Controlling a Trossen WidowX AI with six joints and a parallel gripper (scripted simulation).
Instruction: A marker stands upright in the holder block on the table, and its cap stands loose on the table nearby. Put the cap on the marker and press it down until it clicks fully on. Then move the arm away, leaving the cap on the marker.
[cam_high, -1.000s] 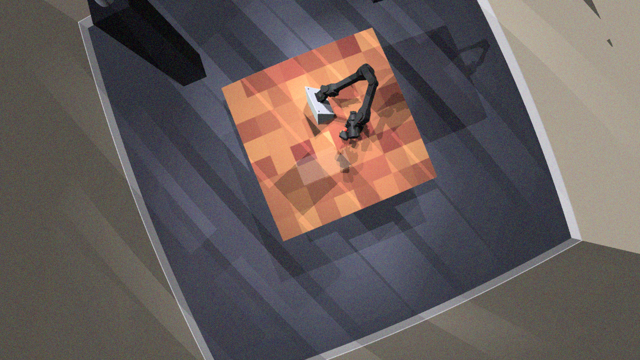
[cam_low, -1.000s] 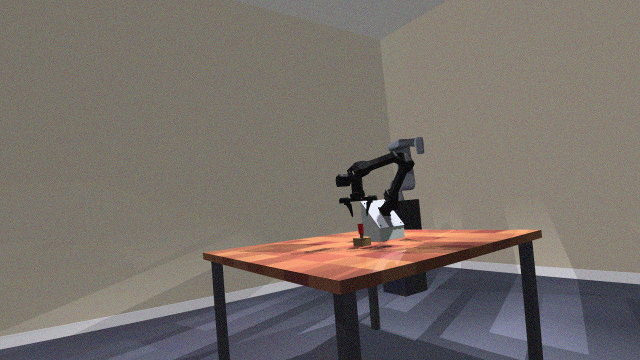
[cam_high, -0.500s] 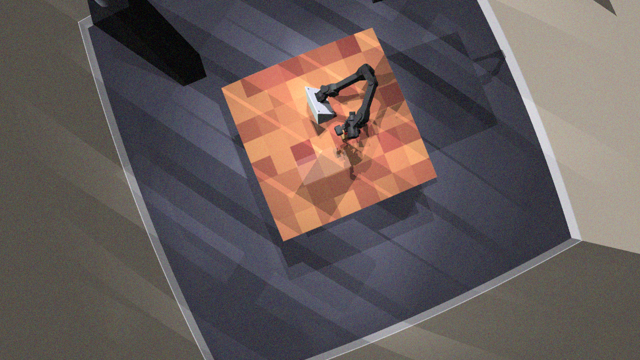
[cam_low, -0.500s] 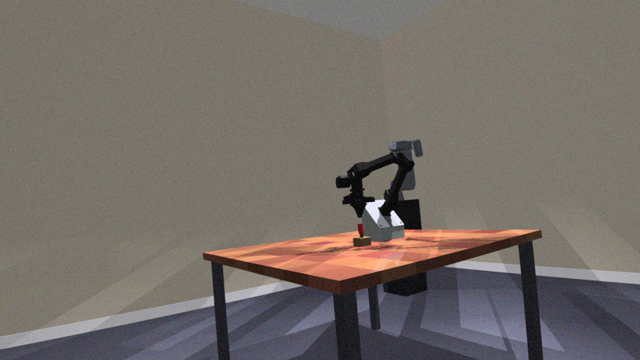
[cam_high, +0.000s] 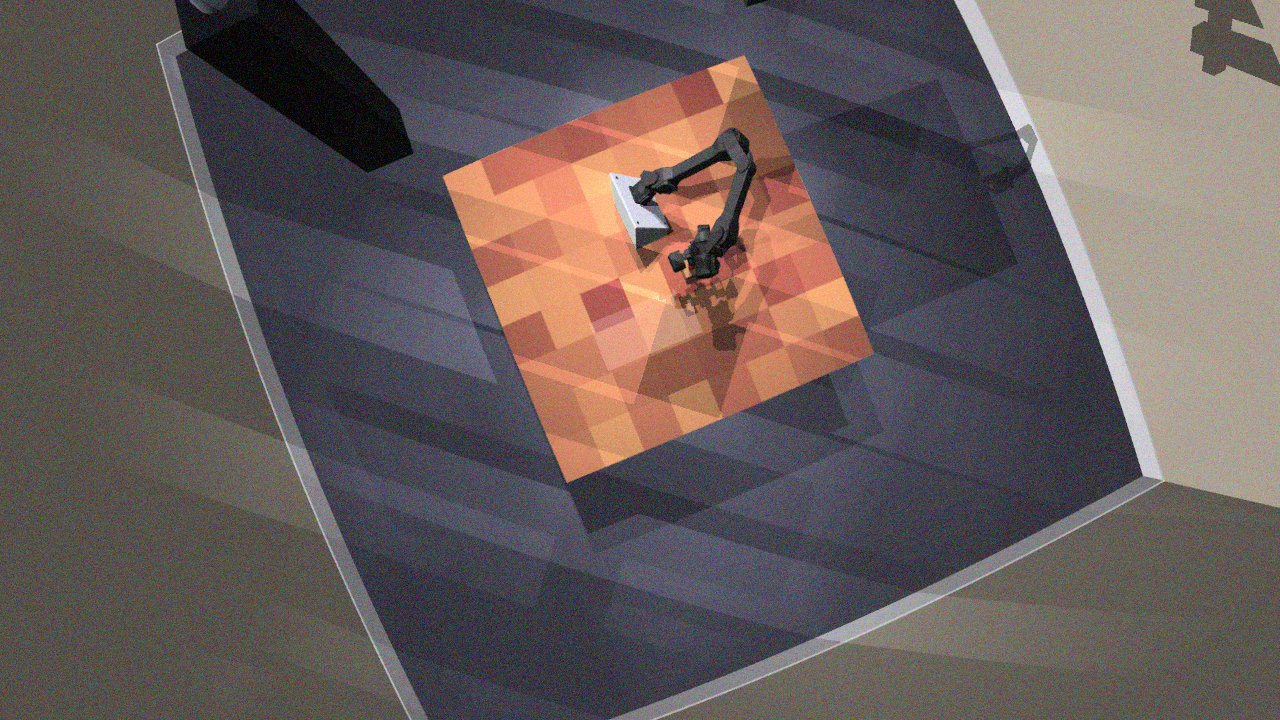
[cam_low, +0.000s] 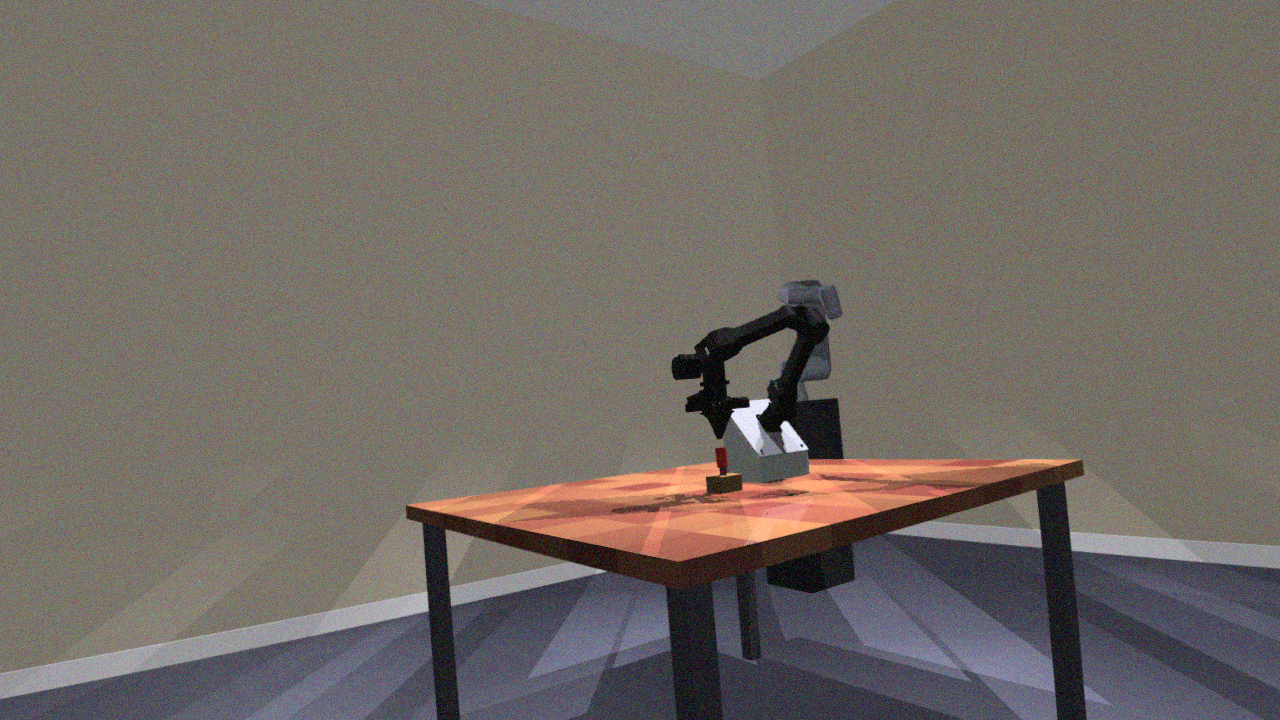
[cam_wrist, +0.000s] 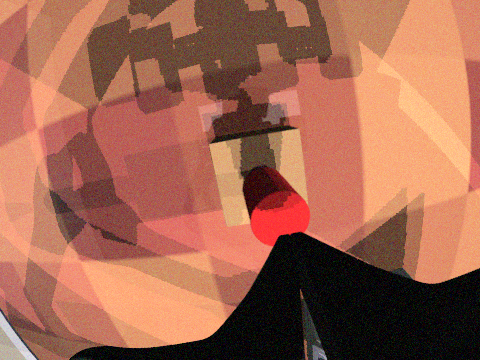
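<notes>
Now: gripper tip 50 mm above the red cap. Round my gripper tip: dark marker: 60 mm below.
</notes>
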